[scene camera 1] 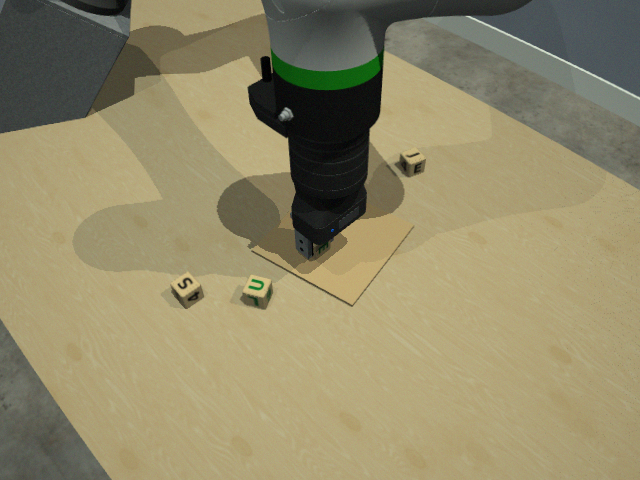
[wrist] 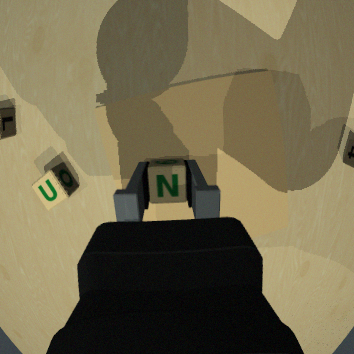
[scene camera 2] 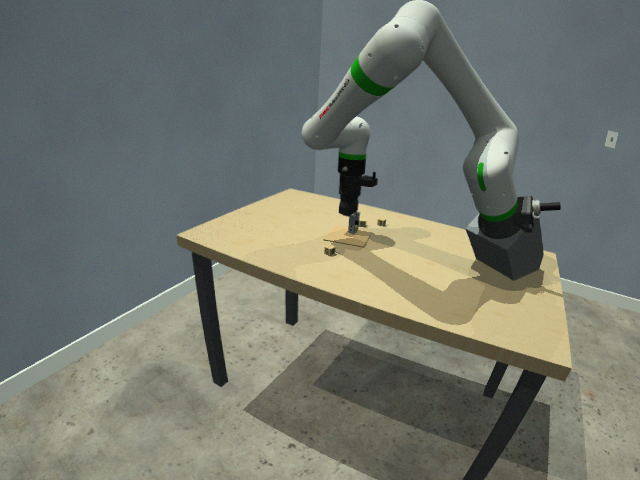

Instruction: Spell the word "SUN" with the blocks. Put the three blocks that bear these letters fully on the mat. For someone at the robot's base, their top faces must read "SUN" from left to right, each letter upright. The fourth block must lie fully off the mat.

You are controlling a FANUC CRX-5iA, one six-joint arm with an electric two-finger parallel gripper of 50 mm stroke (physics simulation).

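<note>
My gripper (scene camera 1: 313,250) (scene camera 2: 353,230) (wrist: 166,174) is shut on the N block (scene camera 1: 322,247) (wrist: 167,186), low over the mat (scene camera 1: 361,281) (scene camera 2: 361,241) (wrist: 255,215). Whether the block touches the mat is hidden. Its green N faces up and reads upright in the wrist view; a finger hides the block in scene camera 2. The U block (scene camera 1: 256,290) (scene camera 2: 362,223) (wrist: 48,191) lies off the mat, green U up. The S block (scene camera 1: 186,289) (scene camera 2: 381,222) (wrist: 7,123) lies farther out, black S up. The J block (scene camera 1: 412,162) (scene camera 2: 329,250) (wrist: 350,150) lies off the mat's opposite side.
The robot's grey base (scene camera 1: 56,67) (scene camera 2: 506,250) stands on the wooden table (scene camera 1: 310,387) (scene camera 2: 289,206). The arm's shadow falls across part of the mat and table. The U and S blocks lie near each other with a gap between them.
</note>
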